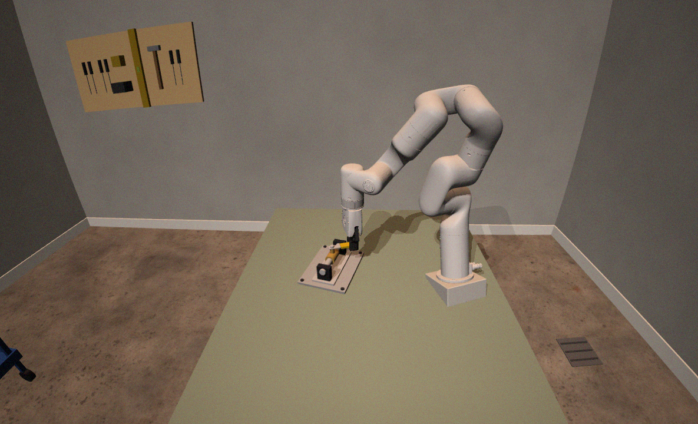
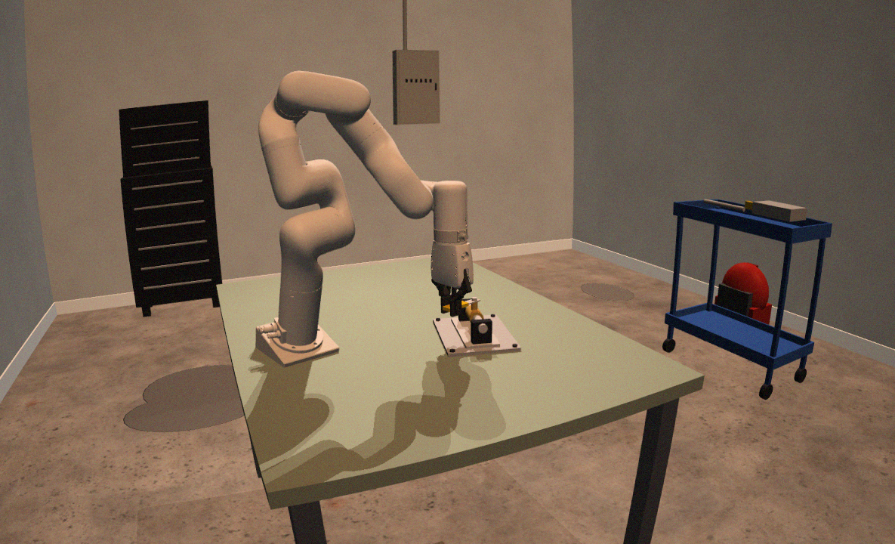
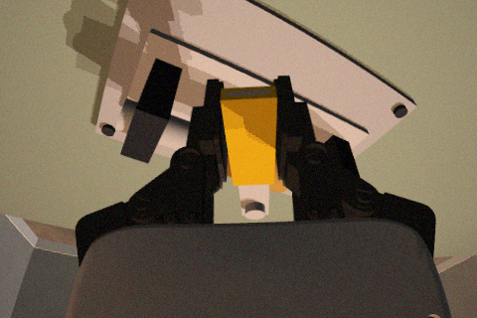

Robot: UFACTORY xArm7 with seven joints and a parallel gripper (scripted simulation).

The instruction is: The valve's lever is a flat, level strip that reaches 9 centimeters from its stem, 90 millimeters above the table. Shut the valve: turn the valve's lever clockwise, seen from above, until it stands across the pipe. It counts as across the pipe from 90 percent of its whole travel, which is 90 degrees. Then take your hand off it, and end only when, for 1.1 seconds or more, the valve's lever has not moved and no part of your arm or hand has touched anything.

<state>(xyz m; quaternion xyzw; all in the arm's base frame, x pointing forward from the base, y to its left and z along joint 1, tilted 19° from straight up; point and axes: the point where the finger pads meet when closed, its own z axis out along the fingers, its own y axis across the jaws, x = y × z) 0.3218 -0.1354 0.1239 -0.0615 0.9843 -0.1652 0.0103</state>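
Now: hand 40 mm short of the yellow valve lever and 10 mm to the right of it. The rest, counted from my hand: baseplate: 70 mm ahead, 10 mm to the left, 90 mm below.
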